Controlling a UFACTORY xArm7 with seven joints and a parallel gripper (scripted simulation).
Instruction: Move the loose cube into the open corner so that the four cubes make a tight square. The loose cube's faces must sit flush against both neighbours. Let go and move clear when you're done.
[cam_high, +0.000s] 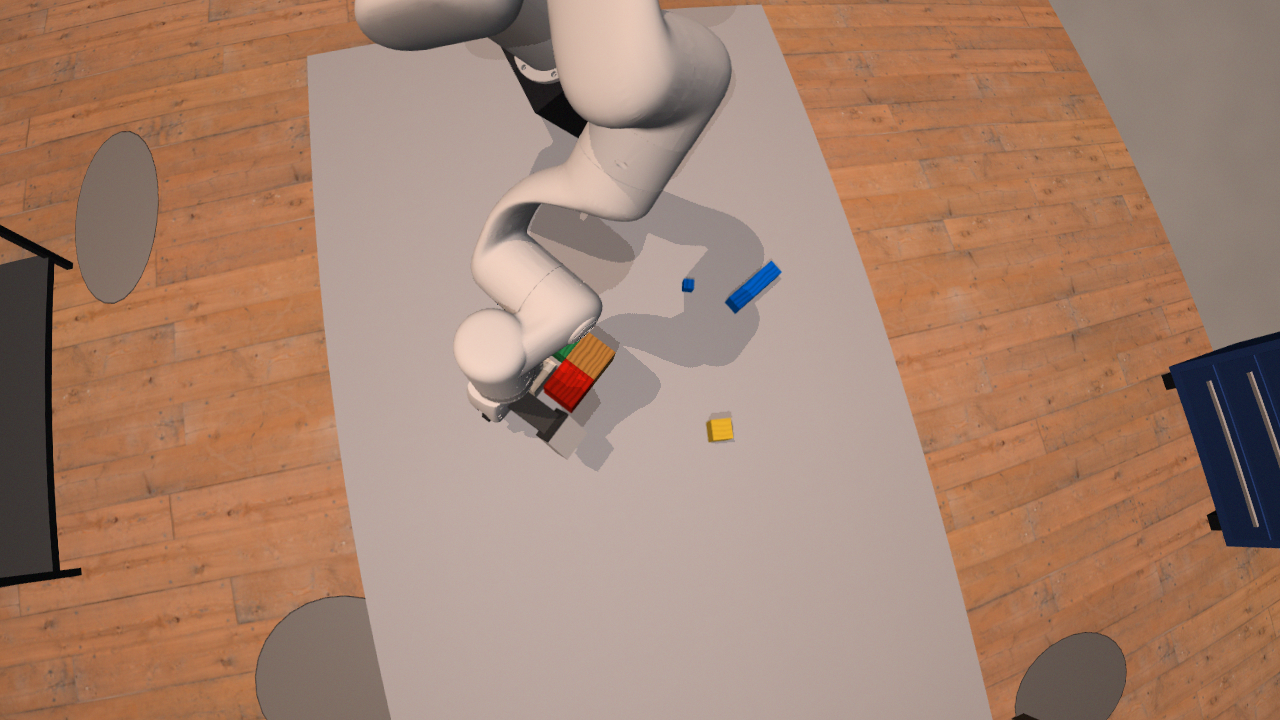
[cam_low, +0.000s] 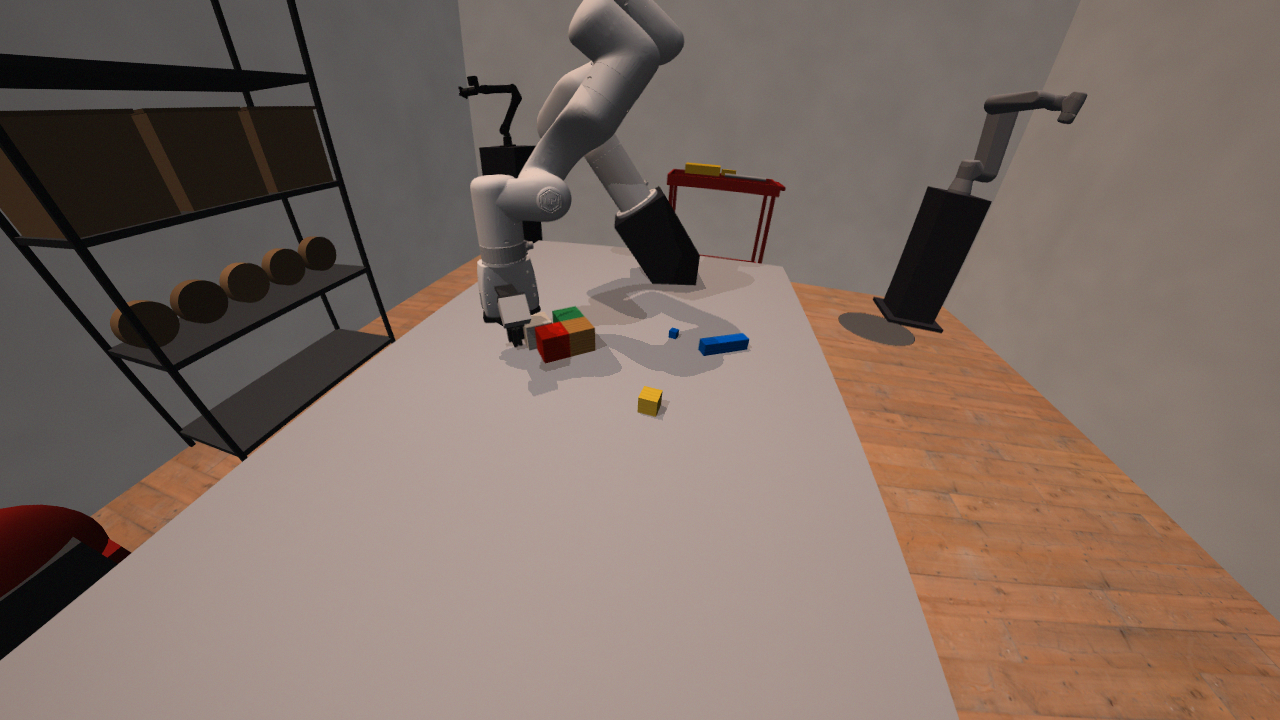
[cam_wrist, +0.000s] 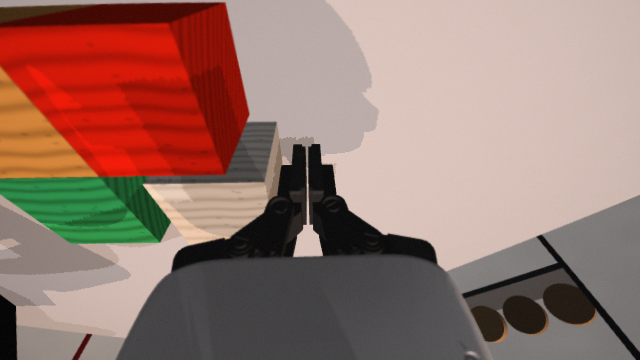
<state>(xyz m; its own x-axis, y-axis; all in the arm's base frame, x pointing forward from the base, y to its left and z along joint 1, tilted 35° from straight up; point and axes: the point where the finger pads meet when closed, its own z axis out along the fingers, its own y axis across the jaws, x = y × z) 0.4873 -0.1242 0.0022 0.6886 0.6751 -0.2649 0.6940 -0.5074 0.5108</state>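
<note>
The red cube is 80 mm to the left of my hand. From my hand the other things lie so: orange cube (120 mm to the left, 40 mm behind); then white cube (30 mm to the left, 30 mm behind); then green cube (80 mm to the left, 70 mm behind).
</note>
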